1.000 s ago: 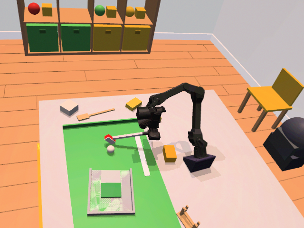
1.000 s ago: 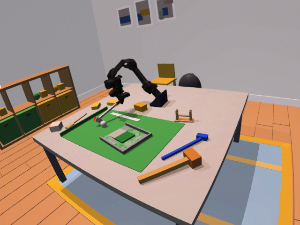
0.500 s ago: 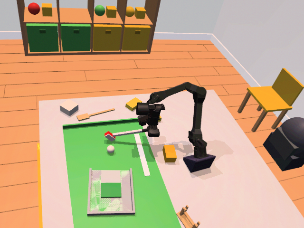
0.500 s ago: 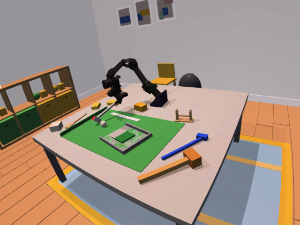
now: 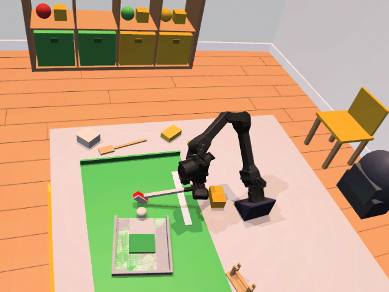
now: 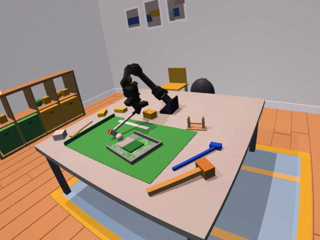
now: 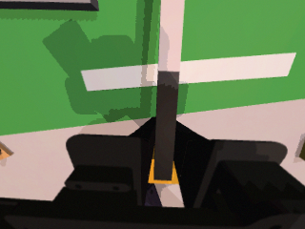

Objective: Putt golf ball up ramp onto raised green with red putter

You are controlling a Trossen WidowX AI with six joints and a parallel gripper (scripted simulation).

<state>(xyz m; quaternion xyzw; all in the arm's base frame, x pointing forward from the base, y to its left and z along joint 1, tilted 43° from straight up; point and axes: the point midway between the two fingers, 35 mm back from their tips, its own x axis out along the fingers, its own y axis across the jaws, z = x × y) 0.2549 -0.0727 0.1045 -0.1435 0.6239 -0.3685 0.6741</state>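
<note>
The white strip is 30 mm ahead of my gripper tip, 40 mm to the right of it and 70 mm below it. The rest, counted from my gripper tip: grey frame (280 mm ahead, 140 mm to the left, 70 mm below); red putter (110 mm ahead, 30 mm to the right, 10 mm below); white golf ball (230 mm ahead, 10 mm to the right, 50 mm below).
</note>
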